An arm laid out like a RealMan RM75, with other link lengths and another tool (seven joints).
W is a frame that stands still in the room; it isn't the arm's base.
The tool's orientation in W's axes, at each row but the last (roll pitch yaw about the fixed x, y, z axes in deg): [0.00, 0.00, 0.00]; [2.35, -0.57, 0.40]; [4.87, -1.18, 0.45]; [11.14, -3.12, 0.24]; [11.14, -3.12, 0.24]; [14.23, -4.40, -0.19]
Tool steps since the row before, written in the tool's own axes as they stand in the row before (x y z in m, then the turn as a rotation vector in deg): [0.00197, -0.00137, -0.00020, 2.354, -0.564, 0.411]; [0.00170, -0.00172, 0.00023, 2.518, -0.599, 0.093]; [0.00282, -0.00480, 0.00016, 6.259, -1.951, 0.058]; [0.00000, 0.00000, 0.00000, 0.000, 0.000, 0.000]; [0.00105, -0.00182, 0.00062, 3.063, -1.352, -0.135]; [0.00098, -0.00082, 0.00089, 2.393, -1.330, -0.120]
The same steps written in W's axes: [0.00197, -0.00137, -0.00020, 2.354, -0.564, 0.411]; [0.00171, -0.00172, 0.00018, 2.521, -0.585, 0.093]; [0.00286, -0.00477, -0.00019, 6.275, -1.900, 0.021]; [0.00000, 0.00000, 0.00000, 0.000, 0.000, 0.000]; [0.00104, -0.00190, 0.00031, 3.085, -1.288, -0.226]; [0.00092, -0.00102, 0.00073, 2.416, -1.268, -0.258]
